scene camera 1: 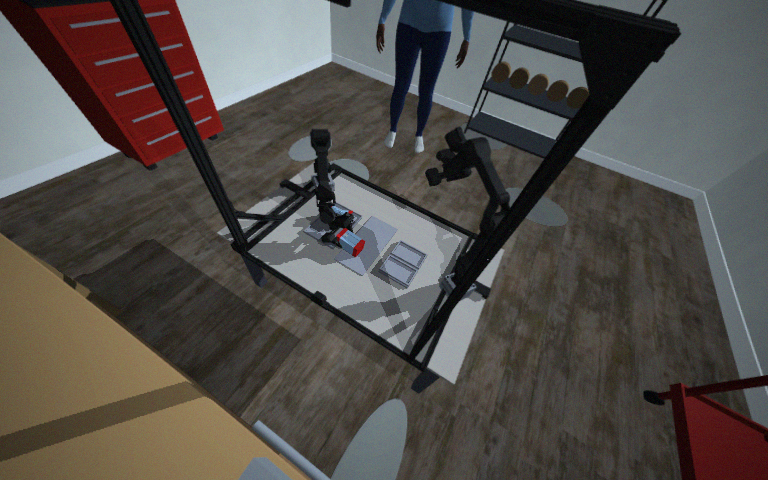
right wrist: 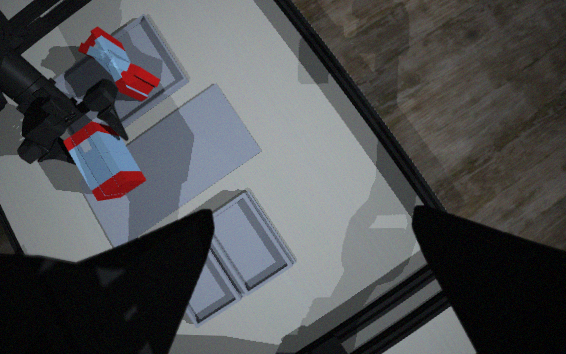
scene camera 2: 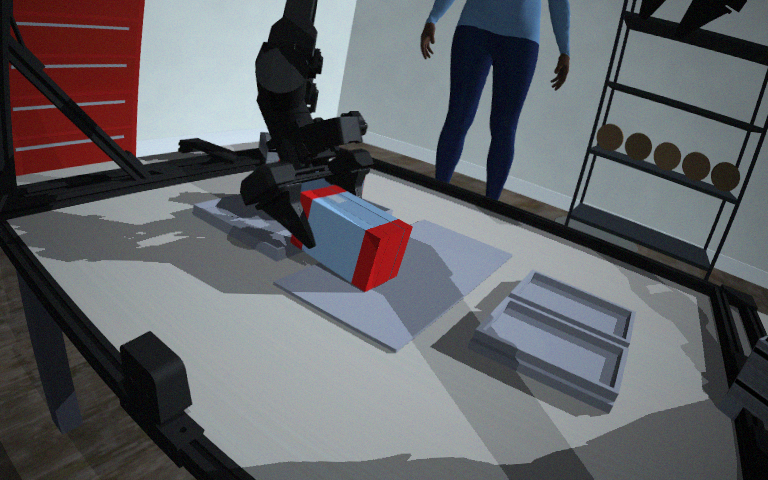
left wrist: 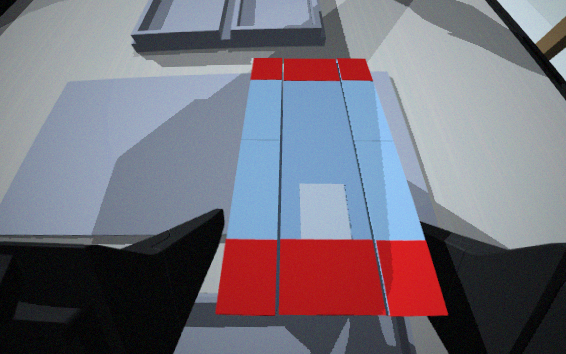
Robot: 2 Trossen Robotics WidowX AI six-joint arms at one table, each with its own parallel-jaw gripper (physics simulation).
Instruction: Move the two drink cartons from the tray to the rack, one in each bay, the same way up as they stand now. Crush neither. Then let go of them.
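Places are measured from the left arm's base along level axes (x right, y ahead, z up), in millimetres.
Pixels of known places: left gripper, fingertip midpoint: (scene camera 1: 347, 241) (right wrist: 108, 153) (scene camera 2: 338, 237) (left wrist: 300, 216); right gripper, fingertip midpoint: (scene camera 1: 438, 182) (right wrist: 312, 218) (scene camera 2: 660, 28).
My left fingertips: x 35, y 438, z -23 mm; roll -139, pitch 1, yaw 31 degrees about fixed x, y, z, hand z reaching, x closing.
Behind a point stands the place of what it marks.
The near carton (scene camera 1: 351, 242) @[x 34, y 482, z 23 mm] (scene camera 2: 339, 243) @[x 50, y 482, z -10 mm] (left wrist: 320, 150) @[x 31, y 455, z 22 mm] (right wrist: 107, 157) @[x 3, y 454, z 21 mm], blue with red ends, leans from the tray (scene camera 2: 206, 210) @[x 184, y 311, z -39 mm] (right wrist: 186, 80) @[x -107, y 299, z -46 mm] over the flat panel. My left gripper (scene camera 1: 339, 229) @[x 35, y 438, z -23 mm] (scene camera 2: 335, 217) @[x 35, y 438, z -23 mm] (left wrist: 300, 216) @[x 35, y 438, z -23 mm] (right wrist: 108, 153) @[x 35, y 438, z -23 mm] is open, its fingers on either side of this carton near its rear end. Whether they touch it is unclear. The second carton (scene camera 1: 342, 210) @[x -4, y 279, z 21 mm] (right wrist: 112, 57) @[x 3, y 276, z 21 mm] is at the tray, largely hidden behind the left gripper in scene camera 2. The two-bay rack (scene camera 1: 403, 264) @[x -162, y 650, z -41 mm] (scene camera 2: 566, 320) @[x -177, y 633, z -40 mm] (left wrist: 180, 41) @[x -176, y 546, z -46 mm] (right wrist: 227, 268) @[x -183, y 654, z -46 mm] is empty. My right gripper (scene camera 1: 440, 166) (right wrist: 312, 218) @[x -318, y 537, z 322 mm] is open and empty, high above the table.
A thin flat panel (scene camera 1: 379, 229) (scene camera 2: 362, 316) (left wrist: 150, 100) (right wrist: 220, 130) lies between tray and rack. Black frame rails (scene camera 2: 487, 206) @[x -347, y 240, z -49 mm] edge the table. A black block (scene camera 2: 155, 376) @[x 248, y 686, z -4 mm] sits on the near rail. A person (scene camera 1: 421, 62) (scene camera 2: 492, 84) stands beyond the table.
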